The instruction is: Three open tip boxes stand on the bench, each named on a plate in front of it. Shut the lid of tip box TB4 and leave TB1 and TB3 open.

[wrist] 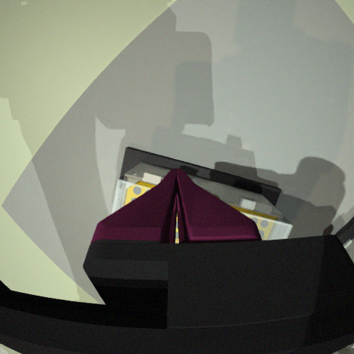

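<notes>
A tip box with clear walls and a yellow, round-holed tip rack (262, 226) shows in the wrist view behind my fingers, slightly tilted across the picture. A see-through grey panel (145, 170) runs along its far side, with a long dark strip (200, 171) beyond it. I cannot tell whether the strip is part of the lid. No name plate is readable, so I cannot tell which box this is. My gripper (176, 177) is shut and empty, its dark red fingertips together over the box's far side. The fingers and the gripper body hide the box's middle and near side. The other two boxes do not show.
A grey mat (295, 90) lies under and beyond the box, with its edge running diagonally at the left. A pale green surface (40, 60) lies outside the mat. Shadows of the arm fall across both.
</notes>
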